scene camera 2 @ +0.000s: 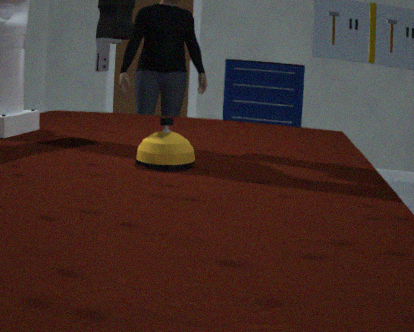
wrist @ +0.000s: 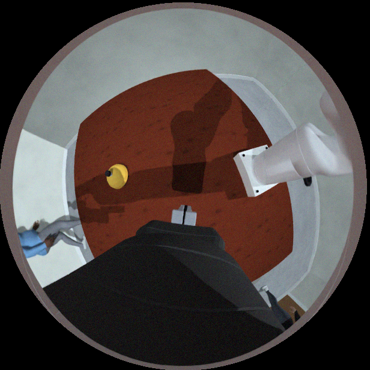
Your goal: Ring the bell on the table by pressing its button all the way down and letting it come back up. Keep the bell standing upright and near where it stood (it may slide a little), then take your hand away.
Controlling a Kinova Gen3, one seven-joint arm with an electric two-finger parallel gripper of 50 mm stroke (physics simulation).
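Seen in the pictures: gripper, fingertip midpoint: (scene camera 2: pixel 101 71); arm's base, origin of the base link: (scene camera 2: pixel 4 112).
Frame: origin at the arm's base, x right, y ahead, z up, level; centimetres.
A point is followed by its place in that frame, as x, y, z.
The bell, a yellow dome (scene camera 2: pixel 165 149) {25.9, 40.5, -1.6} (wrist: pixel 118 176) on a black base, stands upright on the dark red table (scene camera 2: pixel 165 250) {51.0, 43.7, -4.3} (wrist: pixel 140 115). Its black button (scene camera 2: pixel 166 121) {23.2, 40.2, 1.8} (wrist: pixel 108 173) stands up on a short metal stem above the dome. My gripper (scene camera 2: pixel 102 69) {3.1, 24.5, 8.7} (wrist: pixel 184 211) is shut, its two fingertips together and empty. In the scene view it is high above the table, to the left of the bell. In the wrist view the bell is to the left of the fingertips and well apart from them.
The arm's white base (scene camera 2: pixel 20 123) {2.5, 5.8, -2.0} (wrist: pixel 248 172) is bolted to the table, at the left in the scene view and at the right in the wrist view. A person in black (scene camera 2: pixel 163 45) and a blue cabinet (scene camera 2: pixel 263 92) are beyond the table. Another person in blue (wrist: pixel 34 247) is beyond its edge.
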